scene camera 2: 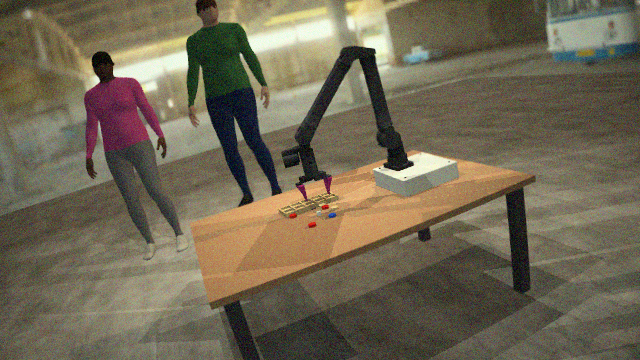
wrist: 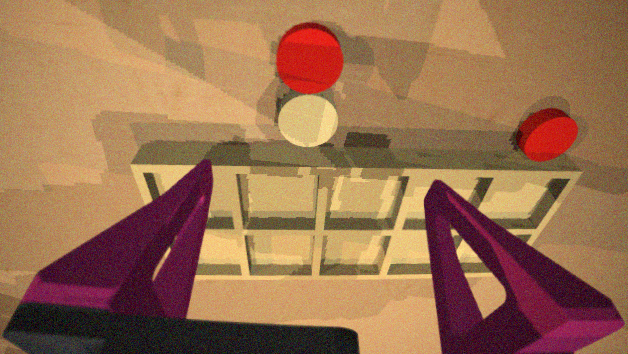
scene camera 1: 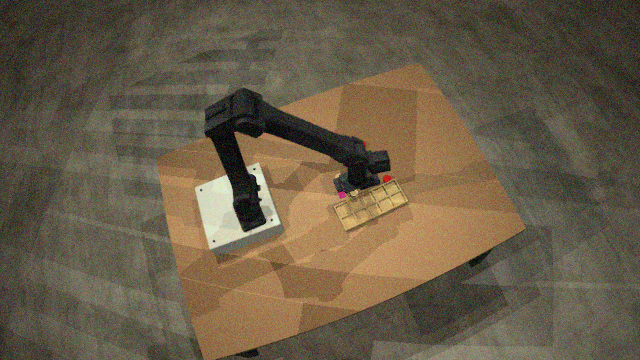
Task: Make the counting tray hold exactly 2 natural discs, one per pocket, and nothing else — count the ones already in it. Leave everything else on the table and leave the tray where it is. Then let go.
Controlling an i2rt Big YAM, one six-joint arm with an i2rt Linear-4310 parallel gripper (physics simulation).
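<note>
My gripper (scene camera 2: 317, 196) (wrist: 324, 180) is open and empty, its magenta fingers pointing down above the counting tray (scene camera 1: 378, 216) (wrist: 280, 232). The tray has two rows of pockets; in the wrist view the left finger hides its near-left part, so I cannot tell whether a disc lies there. The pockets between the fingers look empty. A natural disc (scene camera 1: 354, 193) (wrist: 308, 120) lies outside the tray, close to its long far side in the wrist view, slightly left of the midpoint between the fingertips. A second natural disc (scene camera 1: 337, 176) (scene camera 2: 334, 206) lies farther off, partly covered by the gripper in scene camera 1.
A red disc (scene camera 2: 325, 207) (wrist: 310, 59) lies right beside the nearer natural disc. Another red disc (scene camera 1: 387, 178) (scene camera 2: 293, 216) (wrist: 547, 135) is by the tray's end. A third red disc (scene camera 1: 364, 144) (scene camera 2: 312, 225), a blue disc (scene camera 2: 332, 215) and a pale cube (scene camera 2: 319, 213) lie beyond.
</note>
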